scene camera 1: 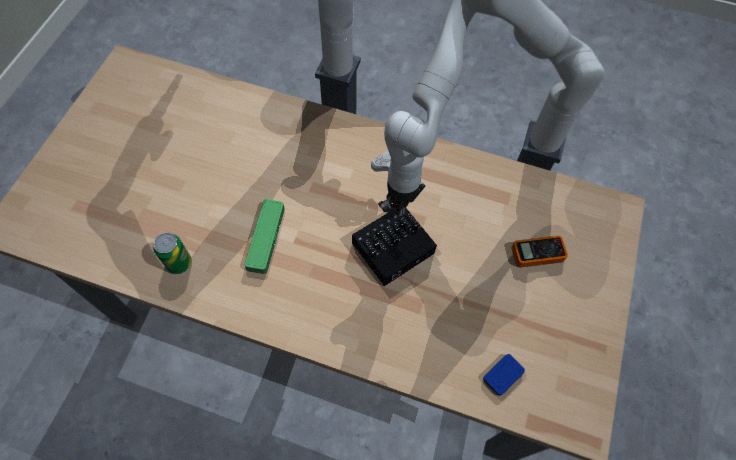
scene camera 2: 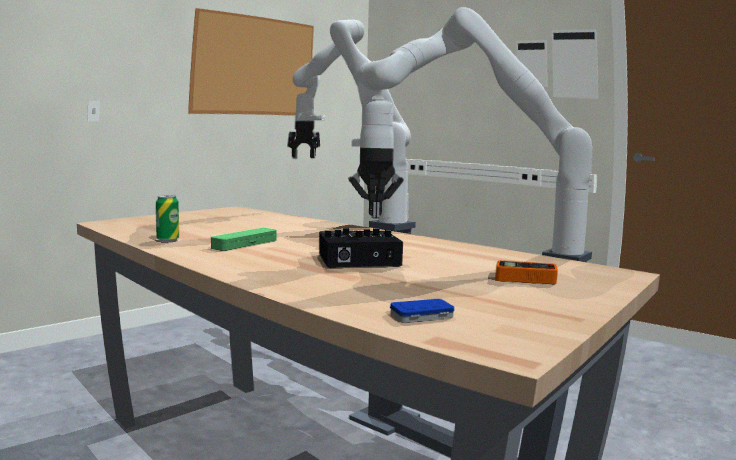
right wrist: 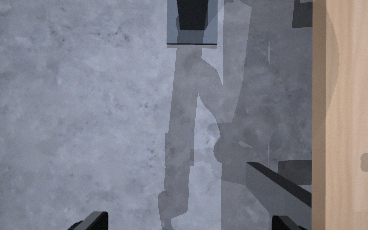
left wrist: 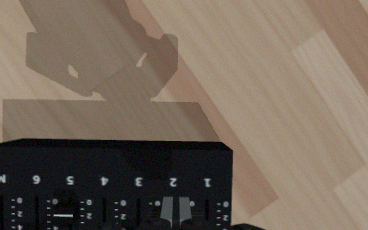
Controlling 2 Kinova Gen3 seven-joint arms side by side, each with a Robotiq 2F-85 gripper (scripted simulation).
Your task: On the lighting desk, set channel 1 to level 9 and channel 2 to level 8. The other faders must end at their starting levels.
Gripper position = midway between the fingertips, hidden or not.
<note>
In view: my left gripper (scene camera 2: pixel 375 218), my right gripper (scene camera 2: pixel 303 158) and a green case (scene camera 1: pixel 264 238).
The green case shows as well in scene camera 2 (scene camera 2: pixel 230 241). My left gripper is seen too in scene camera 1 (scene camera 1: pixel 399 212) and in the left wrist view (left wrist: pixel 175 214). The right wrist view does not show the green case: it is out of frame. The left wrist view misses the green case: it is out of frame.
</note>
